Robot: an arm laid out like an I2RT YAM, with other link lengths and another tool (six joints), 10 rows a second.
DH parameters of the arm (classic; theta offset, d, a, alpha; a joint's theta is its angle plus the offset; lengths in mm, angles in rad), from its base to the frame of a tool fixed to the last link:
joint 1: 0 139.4 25.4 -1.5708
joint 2: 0 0 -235 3.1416
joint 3: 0.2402 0 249.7 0
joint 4: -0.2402 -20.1 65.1 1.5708
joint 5: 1.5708 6.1 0 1.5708
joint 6: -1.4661 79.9 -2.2 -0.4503
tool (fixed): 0 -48 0 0
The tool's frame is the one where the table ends.
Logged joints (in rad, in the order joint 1, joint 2, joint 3, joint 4, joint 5, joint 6), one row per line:
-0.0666, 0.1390, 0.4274, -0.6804, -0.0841, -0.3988
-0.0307, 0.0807, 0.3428, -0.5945, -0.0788, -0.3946
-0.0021, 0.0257, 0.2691, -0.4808, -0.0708, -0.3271
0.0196, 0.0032, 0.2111, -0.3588, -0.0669, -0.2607
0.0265, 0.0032, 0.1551, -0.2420, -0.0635, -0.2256
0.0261, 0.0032, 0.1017, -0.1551, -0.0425, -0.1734
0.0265, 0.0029, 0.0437, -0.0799, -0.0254, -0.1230
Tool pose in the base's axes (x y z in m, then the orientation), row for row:
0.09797, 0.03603, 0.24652, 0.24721, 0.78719, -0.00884, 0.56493
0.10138, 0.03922, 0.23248, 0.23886, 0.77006, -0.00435, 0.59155
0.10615, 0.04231, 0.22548, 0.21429, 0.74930, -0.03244, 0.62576
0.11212, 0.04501, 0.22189, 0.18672, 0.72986, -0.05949, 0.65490
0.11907, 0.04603, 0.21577, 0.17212, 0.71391, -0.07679, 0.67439
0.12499, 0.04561, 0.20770, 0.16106, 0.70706, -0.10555, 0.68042
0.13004, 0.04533, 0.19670, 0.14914, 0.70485, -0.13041, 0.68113
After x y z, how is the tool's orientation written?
As a quaternion, w x y z.
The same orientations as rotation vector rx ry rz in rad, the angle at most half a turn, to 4 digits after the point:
2.1464, -0.0241, 1.5403
2.1088, -0.0119, 1.6199
2.0786, -0.0900, 1.7359
2.0549, -0.1675, 1.8439
2.0261, -0.2179, 1.9139
2.0189, -0.3014, 1.9428
2.0260, -0.3748, 1.9578

